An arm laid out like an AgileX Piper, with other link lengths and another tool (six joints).
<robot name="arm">
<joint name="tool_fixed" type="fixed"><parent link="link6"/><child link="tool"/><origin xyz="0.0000 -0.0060 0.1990" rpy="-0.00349 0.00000 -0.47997"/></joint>
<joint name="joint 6" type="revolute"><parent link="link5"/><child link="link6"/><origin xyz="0.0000 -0.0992 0.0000" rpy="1.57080 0.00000 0.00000"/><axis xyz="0 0 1"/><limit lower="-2.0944" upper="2.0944"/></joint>
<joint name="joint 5" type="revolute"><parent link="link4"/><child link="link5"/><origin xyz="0.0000 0.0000 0.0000" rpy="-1.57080 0.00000 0.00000"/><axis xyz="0 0 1"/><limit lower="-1.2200" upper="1.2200"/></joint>
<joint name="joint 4" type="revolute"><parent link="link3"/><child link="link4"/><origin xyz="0.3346 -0.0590 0.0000" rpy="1.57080 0.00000 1.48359"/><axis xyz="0 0 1"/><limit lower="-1.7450" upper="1.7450"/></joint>
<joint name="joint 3" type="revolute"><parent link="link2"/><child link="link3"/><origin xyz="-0.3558 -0.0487 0.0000" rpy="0.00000 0.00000 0.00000"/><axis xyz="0 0 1"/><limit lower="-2.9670" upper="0.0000"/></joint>
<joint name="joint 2" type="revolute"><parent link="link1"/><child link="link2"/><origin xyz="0.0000 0.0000 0.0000" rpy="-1.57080 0.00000 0.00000"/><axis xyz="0 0 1"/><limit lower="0.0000" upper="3.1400"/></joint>
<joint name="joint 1" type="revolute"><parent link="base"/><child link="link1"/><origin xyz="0.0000 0.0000 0.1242" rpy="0.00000 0.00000 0.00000"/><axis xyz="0 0 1"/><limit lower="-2.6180" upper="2.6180"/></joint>
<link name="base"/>
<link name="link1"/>
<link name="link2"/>
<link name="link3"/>
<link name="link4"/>
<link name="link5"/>
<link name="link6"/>
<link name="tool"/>
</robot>
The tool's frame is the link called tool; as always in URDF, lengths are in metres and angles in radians.
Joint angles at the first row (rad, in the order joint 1, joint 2, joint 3, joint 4, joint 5, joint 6):
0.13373, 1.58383, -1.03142, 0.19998, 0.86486, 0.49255
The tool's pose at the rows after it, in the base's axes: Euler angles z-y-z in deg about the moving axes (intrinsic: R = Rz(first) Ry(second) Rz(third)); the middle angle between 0 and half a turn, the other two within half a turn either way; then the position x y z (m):
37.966, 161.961, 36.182, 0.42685, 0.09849, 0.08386
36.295, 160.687, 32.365, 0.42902, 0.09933, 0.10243
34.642, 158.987, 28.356, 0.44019, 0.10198, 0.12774
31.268, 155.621, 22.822, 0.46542, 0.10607, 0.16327
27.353, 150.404, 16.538, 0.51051, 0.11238, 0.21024
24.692, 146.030, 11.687, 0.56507, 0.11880, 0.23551
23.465, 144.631, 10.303, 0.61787, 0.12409, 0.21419
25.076, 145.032, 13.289, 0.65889, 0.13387, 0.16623
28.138, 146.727, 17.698, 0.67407, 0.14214, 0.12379
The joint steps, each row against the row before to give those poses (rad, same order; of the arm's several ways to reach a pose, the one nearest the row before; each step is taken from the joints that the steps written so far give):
0.00001, -0.04074, -0.00129, -0.00098, 0.01890, -0.01558
-0.00002, -0.02755, -0.02057, -0.00088, 0.02349, -0.03096
0.00001, -0.00930, -0.05780, -0.00001, 0.03538, -0.03223
0.00000, 0.00704, -0.09401, 0.00000, 0.02293, -0.02804
-0.00001, 0.04573, -0.15340, 0.00001, 0.01001, -0.03090
-0.00001, 0.09604, -0.15263, 0.00000, -0.02458, -0.03573
0.00002, 0.13383, -0.09892, 0.00170, -0.06138, -0.01296
0.00000, 0.14127, -0.06548, 0.03037, -0.06143, -0.00297
-0.00001, 0.09221, -0.03207, 0.03320, -0.01857, -0.00083

